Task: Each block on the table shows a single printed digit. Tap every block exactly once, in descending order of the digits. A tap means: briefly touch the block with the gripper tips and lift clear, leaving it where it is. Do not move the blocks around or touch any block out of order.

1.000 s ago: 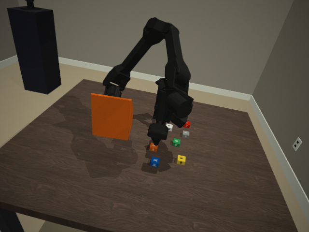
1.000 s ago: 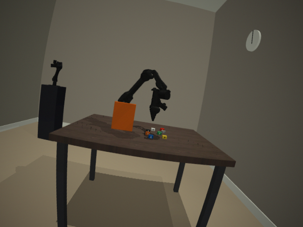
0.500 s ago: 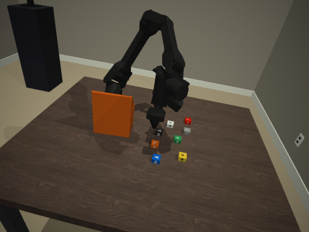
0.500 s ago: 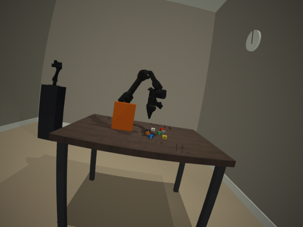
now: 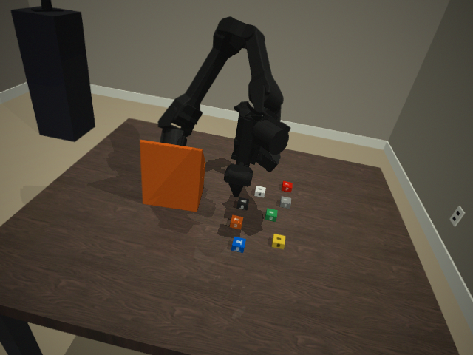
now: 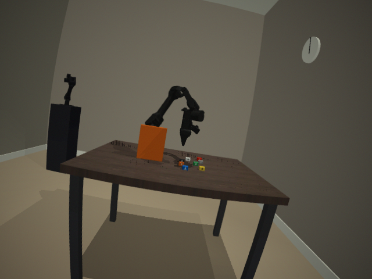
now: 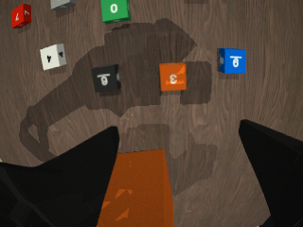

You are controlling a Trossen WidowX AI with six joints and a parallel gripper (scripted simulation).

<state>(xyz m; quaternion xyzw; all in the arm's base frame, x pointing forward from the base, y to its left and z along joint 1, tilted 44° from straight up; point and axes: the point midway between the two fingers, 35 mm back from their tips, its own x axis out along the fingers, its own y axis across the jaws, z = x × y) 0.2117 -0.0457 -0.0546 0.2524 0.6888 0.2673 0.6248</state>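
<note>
The blue block is 30 mm ahead of my gripper tip, 90 mm to the right of it and 120 mm below it. Round my gripper tip: green block (110 mm ahead, 60 mm to the left, 120 mm below); orange block (10 mm ahead, 120 mm below); black block (20 mm ahead, 80 mm to the left, 120 mm below).
</note>
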